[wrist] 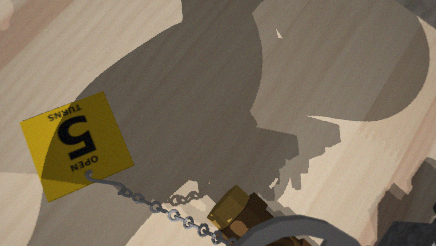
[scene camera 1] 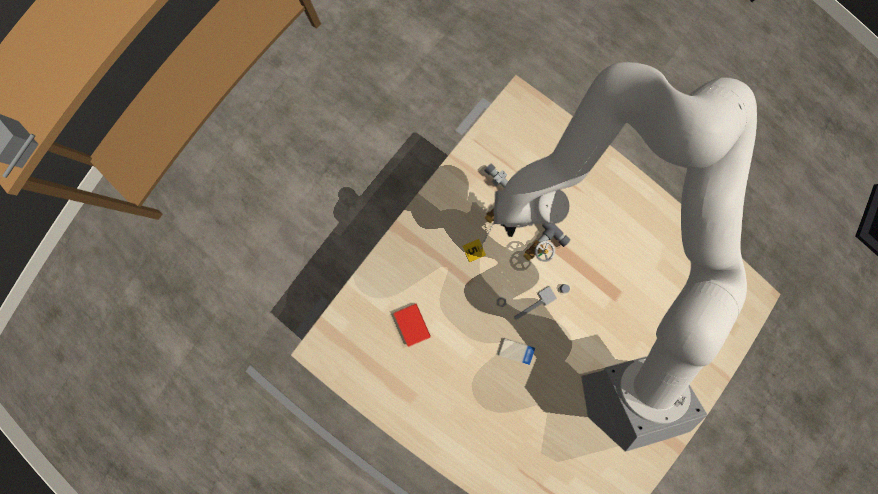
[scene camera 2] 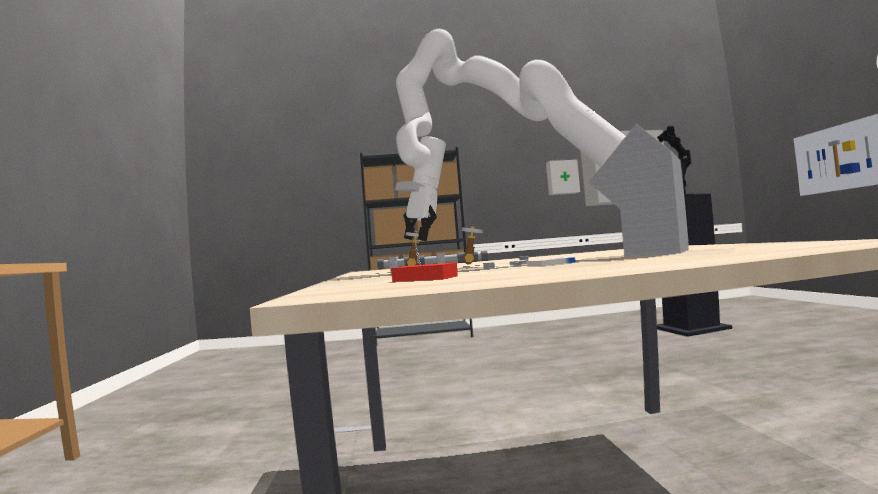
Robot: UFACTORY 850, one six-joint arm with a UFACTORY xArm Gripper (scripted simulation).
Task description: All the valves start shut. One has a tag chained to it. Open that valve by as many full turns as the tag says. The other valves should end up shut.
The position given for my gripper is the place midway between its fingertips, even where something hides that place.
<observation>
In view: my gripper (scene camera 2: pixel 415 239) and a red block (scene camera 2: pixel 446 270).
The red block also shows in scene camera 1 (scene camera 1: pixel 412 325). The wrist view misses the red block: it is out of frame.
</observation>
